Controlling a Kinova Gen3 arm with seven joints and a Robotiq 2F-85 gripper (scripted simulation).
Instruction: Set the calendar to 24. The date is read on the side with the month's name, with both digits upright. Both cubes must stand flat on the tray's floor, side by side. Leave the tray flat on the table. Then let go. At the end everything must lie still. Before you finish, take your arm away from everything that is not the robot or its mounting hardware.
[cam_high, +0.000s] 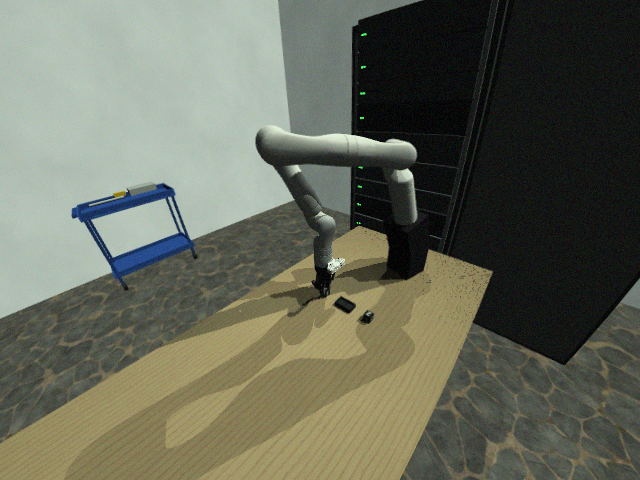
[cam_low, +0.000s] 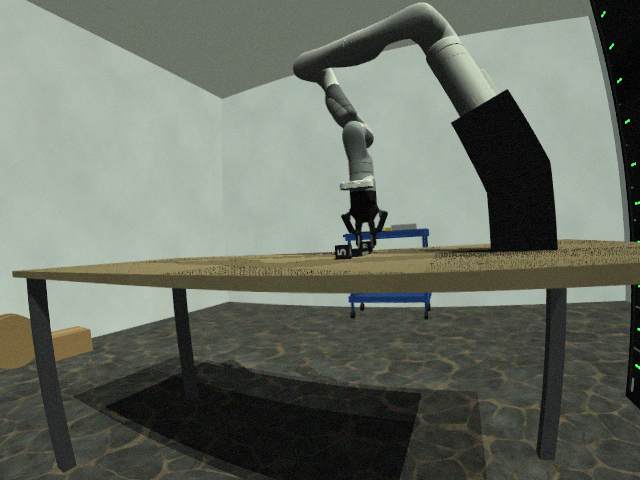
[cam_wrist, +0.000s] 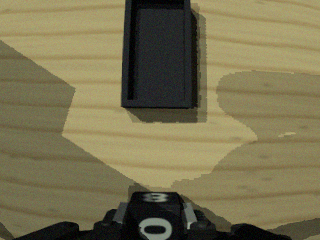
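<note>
The black cube lies 1 cm below my hand. From my hand the other things lie so: black tray: 10 cm to the left, 2 cm below, 2 cm ahead; black date cube: 21 cm to the left, 3 cm ahead, 2 cm below.
</note>
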